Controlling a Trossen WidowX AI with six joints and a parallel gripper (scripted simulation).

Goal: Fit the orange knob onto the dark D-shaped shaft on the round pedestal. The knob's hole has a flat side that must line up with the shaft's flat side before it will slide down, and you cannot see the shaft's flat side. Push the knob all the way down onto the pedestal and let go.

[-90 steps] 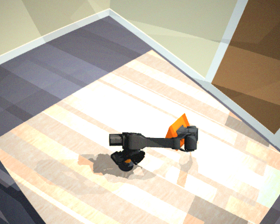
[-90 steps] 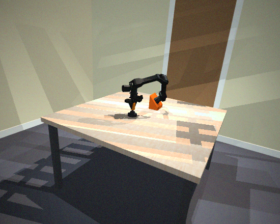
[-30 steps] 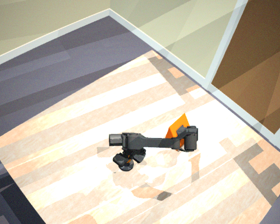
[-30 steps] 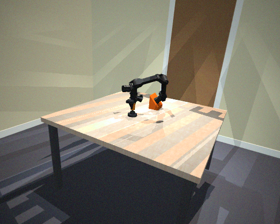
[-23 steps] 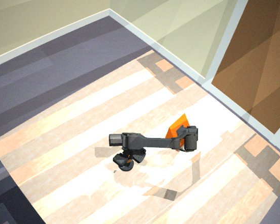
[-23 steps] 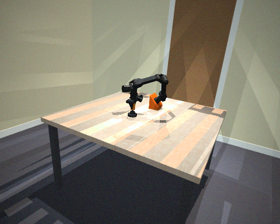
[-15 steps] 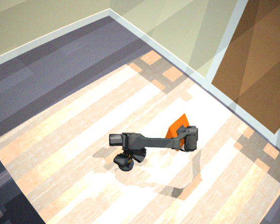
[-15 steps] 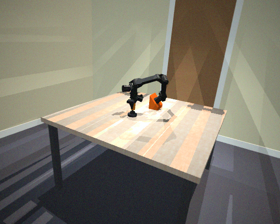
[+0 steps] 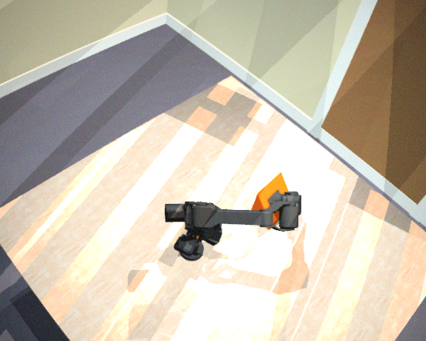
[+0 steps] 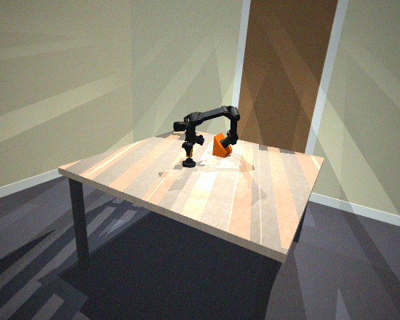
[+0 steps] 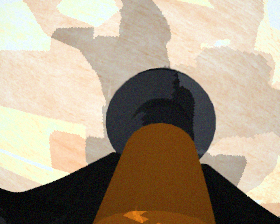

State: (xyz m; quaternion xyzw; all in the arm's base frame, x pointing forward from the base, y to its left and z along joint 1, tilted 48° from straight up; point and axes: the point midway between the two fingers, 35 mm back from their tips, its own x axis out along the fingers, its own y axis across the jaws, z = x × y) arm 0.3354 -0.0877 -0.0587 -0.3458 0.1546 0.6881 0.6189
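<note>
My gripper tip is 2 cm below the orange knob. The rest, counted from my gripper tip: dark round pedestal (4 cm below).
</note>
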